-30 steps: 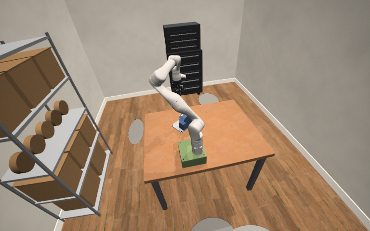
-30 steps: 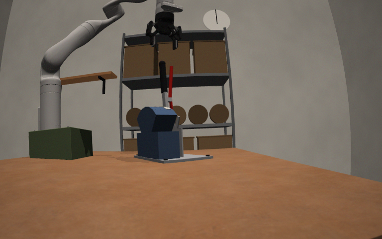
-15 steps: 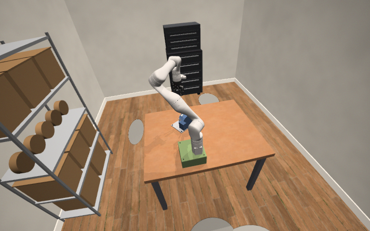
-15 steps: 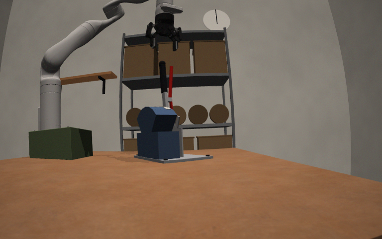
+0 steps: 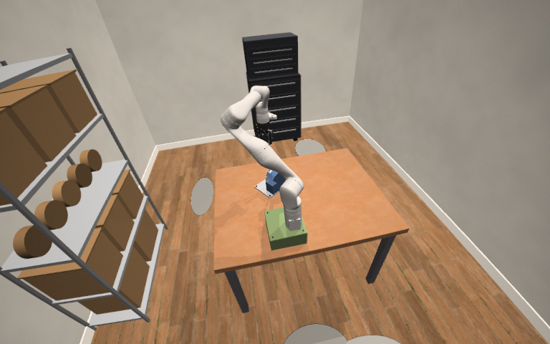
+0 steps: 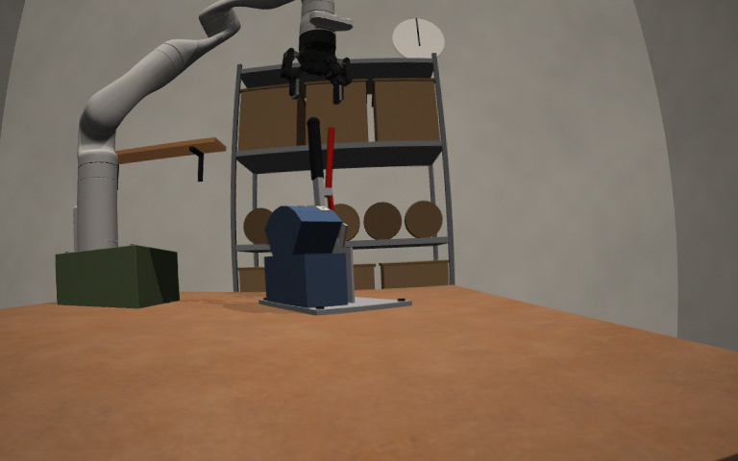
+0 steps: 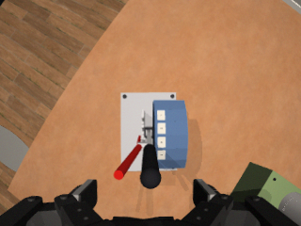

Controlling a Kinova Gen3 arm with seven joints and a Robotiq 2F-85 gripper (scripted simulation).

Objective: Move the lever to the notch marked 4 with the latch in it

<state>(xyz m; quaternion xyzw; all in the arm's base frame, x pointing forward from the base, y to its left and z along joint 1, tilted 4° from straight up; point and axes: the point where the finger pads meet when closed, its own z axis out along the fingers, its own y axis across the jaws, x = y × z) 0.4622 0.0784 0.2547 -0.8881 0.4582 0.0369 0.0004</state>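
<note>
My hand is 190 mm above the red bar and 20 mm short of it.
</note>
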